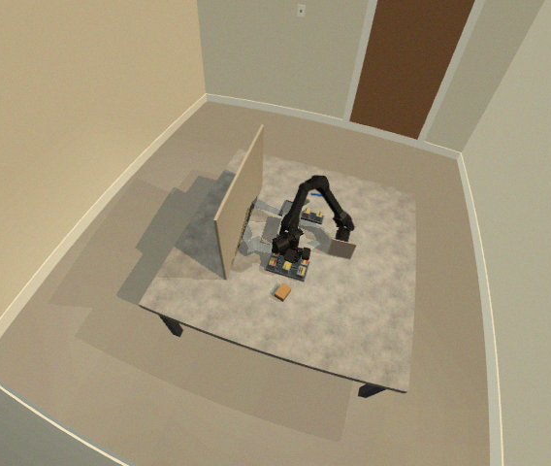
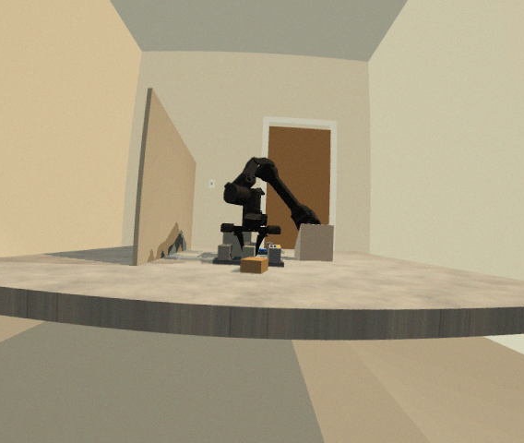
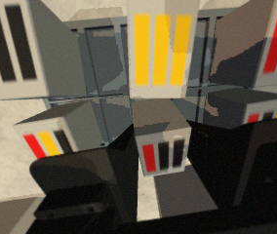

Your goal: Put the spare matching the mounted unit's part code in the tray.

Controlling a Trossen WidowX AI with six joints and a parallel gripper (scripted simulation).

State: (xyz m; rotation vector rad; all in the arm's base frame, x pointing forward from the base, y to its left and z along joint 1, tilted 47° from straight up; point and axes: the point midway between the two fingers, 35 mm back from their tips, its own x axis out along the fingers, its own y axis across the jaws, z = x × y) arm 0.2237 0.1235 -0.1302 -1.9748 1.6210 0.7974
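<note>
Now: gripper tip 34 cm to the left of the grey tray, 12 cm short of it and 1 cm above it. Also, from my gripper tip: dock (34 cm to the right, 2 cm behind, 1 cm below); grey spare (3 cm above); grey mounted unit (15 cm to the right, 6 cm ahead, 3 cm above).
</note>
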